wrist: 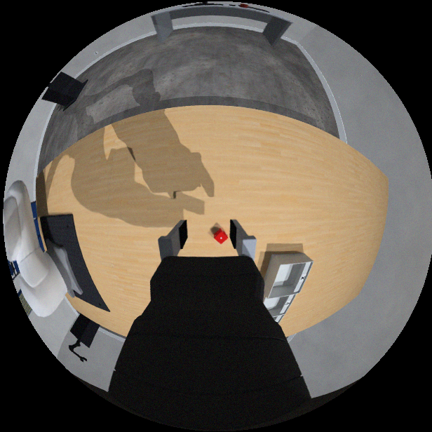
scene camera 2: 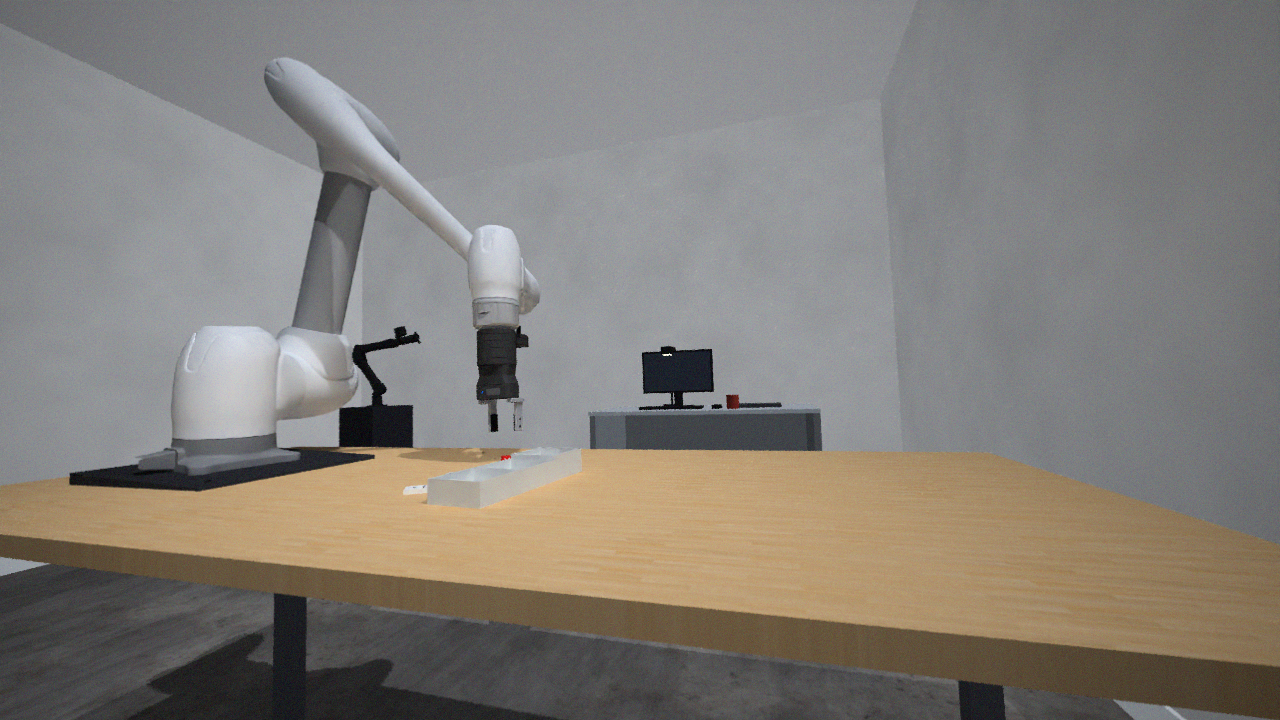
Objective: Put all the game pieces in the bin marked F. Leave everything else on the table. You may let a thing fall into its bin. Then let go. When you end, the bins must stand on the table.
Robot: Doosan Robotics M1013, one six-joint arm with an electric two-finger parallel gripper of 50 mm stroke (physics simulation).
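Frame: origin at the arm's base, x ahead, y left, z up, level; metres.
Where they show: gripper, fingertip midpoint: [scene camera 2: 505, 431]; arm's base at its link origin: [scene camera 2: 225, 463].
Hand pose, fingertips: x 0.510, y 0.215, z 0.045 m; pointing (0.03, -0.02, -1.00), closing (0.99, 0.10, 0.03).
Each offset is from my fingertips to the centre of the thing. Level surfaces: height alone.
A red die @[0.022 m ahead, 0.028 m right, 0.053 m down] [scene camera 2: 505, 457] [wrist: 220, 236] with a white pip lies on the table behind the bins in the scene view. My gripper [scene camera 2: 505, 422] [wrist: 208, 228] is open and empty, pointing down above the table. In the wrist view the die shows between the fingertips, nearer the right finger, but it lies lower, on the table. A joined row of white bins @[0.165 m ahead, 0.190 m right, 0.041 m down] [scene camera 2: 532, 476] [wrist: 271, 275] stands on the table; labels X and A show in the wrist view. The label F does not show; my gripper's body hides the row's far part. A white domino @[0.056 m ahead, 0.258 m right, 0.057 m down] [scene camera 2: 414, 489] lies beside the row's near end.
The robot's dark base plate [scene camera 2: 313, 462] [wrist: 82, 270] lies on the table @[0.061 m down] [scene camera 2: 760, 537] [wrist: 300, 190] at the left. The bin row is right of the fingers in the wrist view. Behind the table stand a grey desk [scene camera 2: 707, 429] with a monitor [scene camera 2: 677, 370] and a black arm on a box [scene camera 2: 375, 425].
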